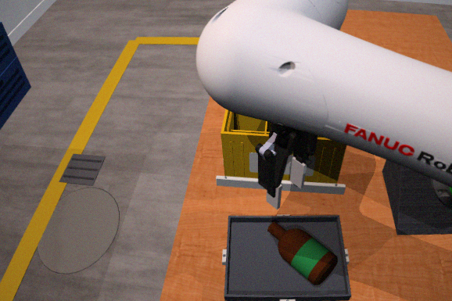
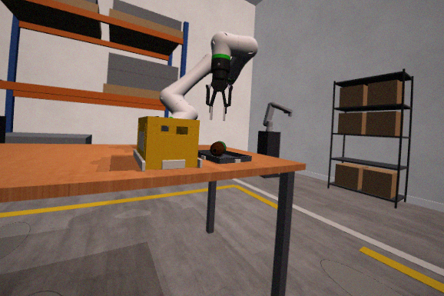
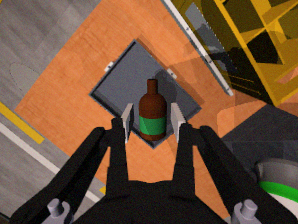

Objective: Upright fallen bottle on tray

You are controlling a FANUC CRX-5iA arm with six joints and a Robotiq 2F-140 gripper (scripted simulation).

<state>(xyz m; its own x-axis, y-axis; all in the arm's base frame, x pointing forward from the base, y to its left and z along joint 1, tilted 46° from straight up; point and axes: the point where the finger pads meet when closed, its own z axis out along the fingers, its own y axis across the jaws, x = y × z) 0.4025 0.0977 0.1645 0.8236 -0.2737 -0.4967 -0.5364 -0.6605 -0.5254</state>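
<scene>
Now: the bottle 4 cm behind my hand, 3 cm to the left of it and 18 cm below it. Also, from my hand: yellow crate 4 cm ahead, 25 cm to the right, 13 cm below; tray 2 cm behind, 4 cm to the left, 21 cm below.
</scene>
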